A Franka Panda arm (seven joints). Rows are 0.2 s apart.
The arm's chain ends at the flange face. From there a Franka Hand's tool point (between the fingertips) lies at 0.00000 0.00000 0.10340 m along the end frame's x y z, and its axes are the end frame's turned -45 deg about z.
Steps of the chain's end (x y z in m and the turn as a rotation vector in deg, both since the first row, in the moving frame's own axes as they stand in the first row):
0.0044 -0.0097 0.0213 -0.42 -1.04 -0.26
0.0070 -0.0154 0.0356 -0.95 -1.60 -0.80
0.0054 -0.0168 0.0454 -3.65 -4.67 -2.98
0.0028 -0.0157 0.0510 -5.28 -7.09 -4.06
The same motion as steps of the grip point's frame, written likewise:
0.0081 -0.0045 0.0213 0.44 -1.03 -0.26
0.0126 -0.0067 0.0355 0.46 -1.80 -0.80
0.0051 -0.0091 0.0448 0.72 -5.88 -2.98
-0.0027 -0.0109 0.0498 1.28 -8.75 -4.06

